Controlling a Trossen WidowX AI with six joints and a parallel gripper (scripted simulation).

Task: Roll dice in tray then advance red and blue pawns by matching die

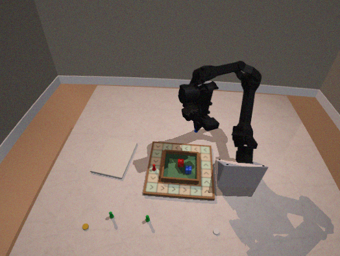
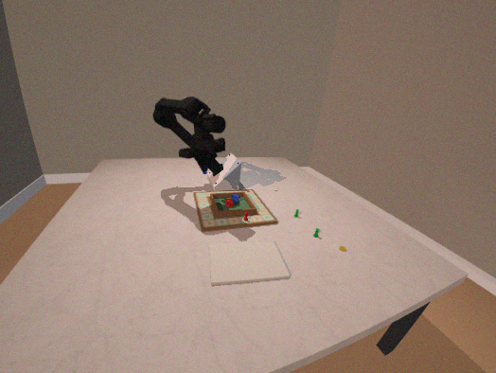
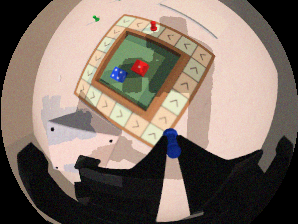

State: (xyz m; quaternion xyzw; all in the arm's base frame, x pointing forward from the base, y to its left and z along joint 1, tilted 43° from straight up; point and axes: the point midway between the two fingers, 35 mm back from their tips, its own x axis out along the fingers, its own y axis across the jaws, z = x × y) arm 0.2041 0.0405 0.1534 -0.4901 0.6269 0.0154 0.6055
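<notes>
My gripper tip is now 12 cm above the red die, 10 cm to the right of it and 4 cm short of it. From my gripper tip the other things lie so: blue pawn 1 cm above; blue die 13 cm to the left, 12 cm below, 1 cm ahead; green tray 14 cm below, 11 cm to the left, 4 cm ahead.
</notes>
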